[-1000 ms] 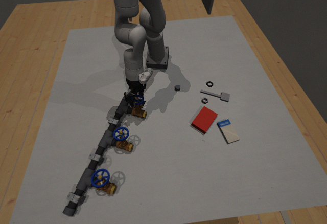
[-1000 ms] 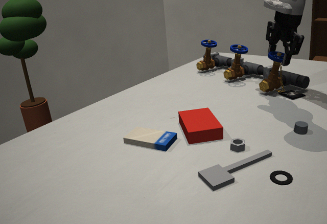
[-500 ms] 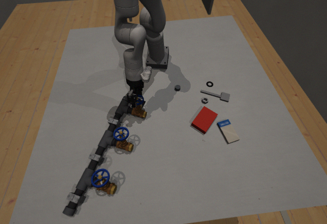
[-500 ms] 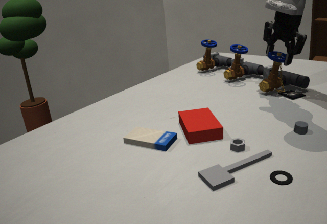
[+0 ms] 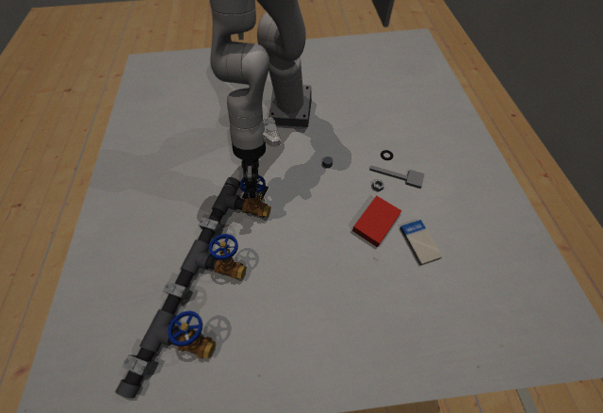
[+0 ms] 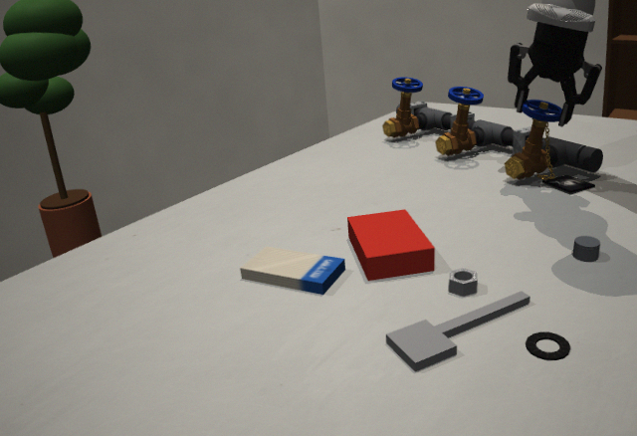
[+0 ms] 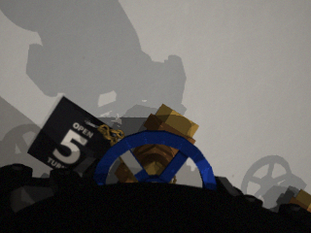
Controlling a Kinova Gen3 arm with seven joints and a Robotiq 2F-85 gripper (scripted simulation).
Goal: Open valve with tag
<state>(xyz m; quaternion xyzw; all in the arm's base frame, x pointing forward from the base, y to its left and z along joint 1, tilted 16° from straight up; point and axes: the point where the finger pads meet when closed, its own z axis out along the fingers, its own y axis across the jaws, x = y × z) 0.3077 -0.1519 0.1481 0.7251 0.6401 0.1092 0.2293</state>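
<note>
My gripper is now 4 cm past the black tag and 12 cm above it. Round my hand: red block 13 cm ahead, 31 cm to the left, 11 cm below; small grey cylinder 10 cm behind, 23 cm to the left, 11 cm below; grey paddle-shaped tool 44 cm to the left, 12 cm below.
</note>
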